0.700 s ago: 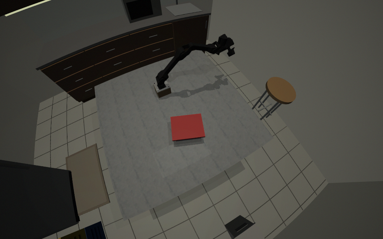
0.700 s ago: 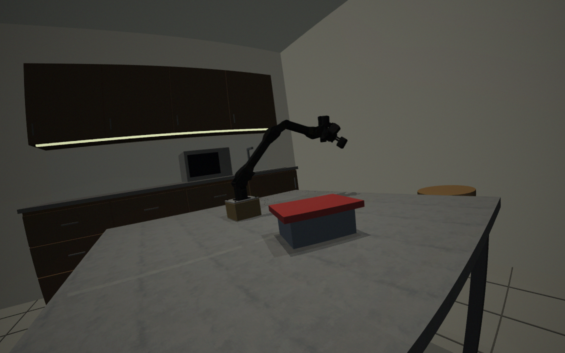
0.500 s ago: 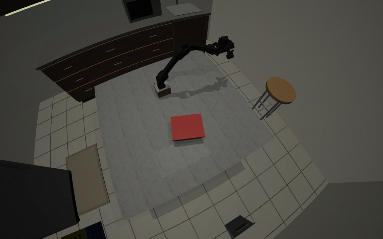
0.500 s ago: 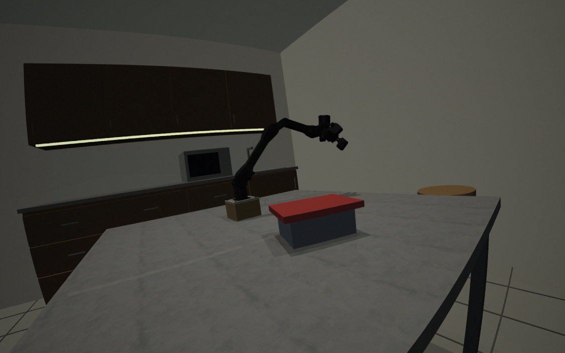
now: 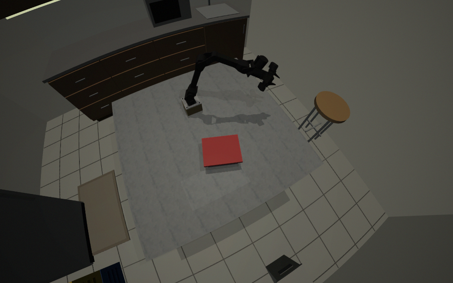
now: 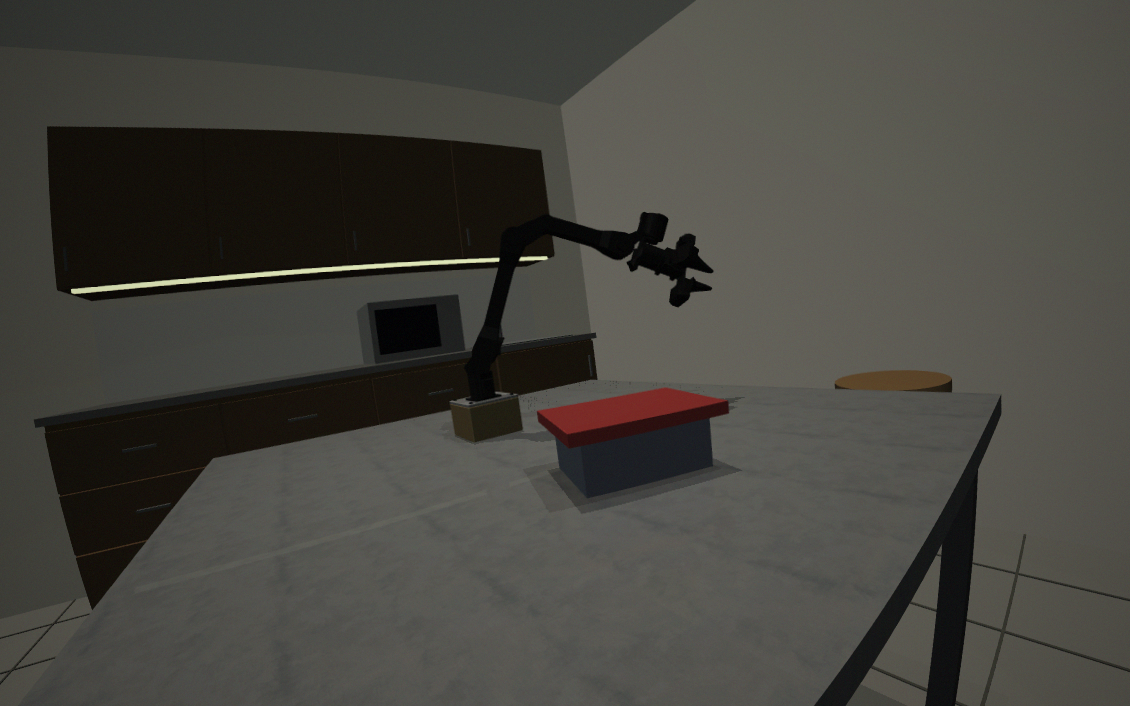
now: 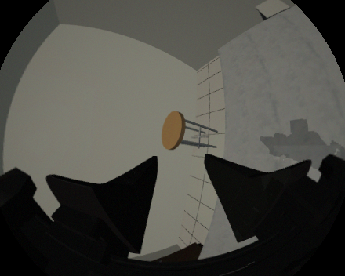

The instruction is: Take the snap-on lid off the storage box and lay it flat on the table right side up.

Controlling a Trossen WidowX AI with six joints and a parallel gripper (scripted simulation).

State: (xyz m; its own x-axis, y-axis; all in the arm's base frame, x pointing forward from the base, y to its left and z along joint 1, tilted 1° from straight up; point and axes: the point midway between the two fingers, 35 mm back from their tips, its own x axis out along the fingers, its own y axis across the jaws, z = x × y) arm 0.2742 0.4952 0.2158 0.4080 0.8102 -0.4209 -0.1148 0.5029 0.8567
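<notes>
Right now my gripper tip is 170 mm short of the red lid, 510 mm to the left of it and 200 mm above it. Round my gripper tip: storage box 170 mm ahead, 510 mm to the right, 250 mm below.
</notes>
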